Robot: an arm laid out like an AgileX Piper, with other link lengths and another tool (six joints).
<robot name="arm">
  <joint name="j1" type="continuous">
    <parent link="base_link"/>
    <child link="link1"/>
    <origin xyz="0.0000 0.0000 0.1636"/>
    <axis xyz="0 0 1"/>
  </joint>
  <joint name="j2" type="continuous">
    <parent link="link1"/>
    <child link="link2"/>
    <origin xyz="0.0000 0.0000 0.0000" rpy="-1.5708 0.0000 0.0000"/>
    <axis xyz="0 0 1"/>
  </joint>
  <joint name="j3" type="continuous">
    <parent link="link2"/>
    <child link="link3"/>
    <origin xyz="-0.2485 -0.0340 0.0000"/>
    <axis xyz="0 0 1"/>
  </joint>
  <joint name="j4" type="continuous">
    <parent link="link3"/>
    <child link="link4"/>
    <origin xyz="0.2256 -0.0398 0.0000" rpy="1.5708 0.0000 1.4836"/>
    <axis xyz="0 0 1"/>
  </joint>
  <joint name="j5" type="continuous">
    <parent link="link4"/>
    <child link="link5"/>
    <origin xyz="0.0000 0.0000 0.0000" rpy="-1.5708 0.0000 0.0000"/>
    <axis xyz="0 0 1"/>
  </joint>
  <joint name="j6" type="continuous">
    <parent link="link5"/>
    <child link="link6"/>
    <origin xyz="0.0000 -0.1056 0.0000" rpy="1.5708 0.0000 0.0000"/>
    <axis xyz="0 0 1"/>
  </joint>
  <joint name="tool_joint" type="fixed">
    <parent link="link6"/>
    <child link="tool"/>
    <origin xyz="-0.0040 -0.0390 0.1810" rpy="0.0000 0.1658 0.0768"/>
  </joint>
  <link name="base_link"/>
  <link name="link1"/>
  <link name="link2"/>
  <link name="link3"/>
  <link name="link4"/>
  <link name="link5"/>
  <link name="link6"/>
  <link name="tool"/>
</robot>
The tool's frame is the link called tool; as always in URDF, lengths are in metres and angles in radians. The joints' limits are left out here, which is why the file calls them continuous.
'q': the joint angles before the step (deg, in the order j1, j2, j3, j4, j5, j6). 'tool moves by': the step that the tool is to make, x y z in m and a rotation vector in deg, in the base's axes. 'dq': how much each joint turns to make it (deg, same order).
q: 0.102 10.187 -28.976 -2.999 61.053 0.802
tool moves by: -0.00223 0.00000 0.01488 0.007 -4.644 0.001
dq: -0.004 -4.754 0.136 0.003 -0.026 -0.004
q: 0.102 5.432 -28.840 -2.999 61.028 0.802
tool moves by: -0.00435 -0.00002 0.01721 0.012 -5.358 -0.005
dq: -0.003 -5.502 0.041 0.002 0.103 -0.003
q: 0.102 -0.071 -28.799 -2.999 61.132 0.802
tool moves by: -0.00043 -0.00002 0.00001 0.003 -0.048 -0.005
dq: 0.003 -0.170 -0.002 -0.003 0.124 0.002
